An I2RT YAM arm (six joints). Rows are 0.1 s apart.
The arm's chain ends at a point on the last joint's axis. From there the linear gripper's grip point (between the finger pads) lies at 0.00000 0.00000 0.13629 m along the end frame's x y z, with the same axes.
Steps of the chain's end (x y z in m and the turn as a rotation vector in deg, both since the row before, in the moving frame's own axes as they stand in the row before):
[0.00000, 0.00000, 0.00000, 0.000, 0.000, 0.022]
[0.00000, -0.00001, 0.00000, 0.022, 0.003, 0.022]
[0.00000, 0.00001, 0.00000, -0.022, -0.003, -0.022]
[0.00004, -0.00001, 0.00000, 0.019, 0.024, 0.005]
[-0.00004, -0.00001, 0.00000, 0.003, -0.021, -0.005]
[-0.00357, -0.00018, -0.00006, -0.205, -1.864, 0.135]
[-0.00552, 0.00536, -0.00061, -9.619, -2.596, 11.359]
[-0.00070, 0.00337, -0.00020, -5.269, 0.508, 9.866]
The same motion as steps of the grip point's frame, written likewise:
[0.00000, 0.00000, 0.00000, 0.000, 0.000, 0.022]
[0.00001, -0.00006, 0.00000, 0.022, 0.003, 0.022]
[-0.00001, 0.00006, 0.00000, -0.022, -0.003, -0.022]
[0.00010, -0.00006, 0.00000, 0.019, 0.024, 0.005]
[-0.00009, -0.00002, 0.00000, 0.003, -0.021, -0.005]
[-0.00800, 0.00030, -0.00013, -0.205, -1.864, 0.135]
[-0.01388, 0.02737, -0.00266, -9.619, -2.596, 11.359]
[-0.00057, 0.01593, -0.00078, -5.269, 0.508, 9.866]

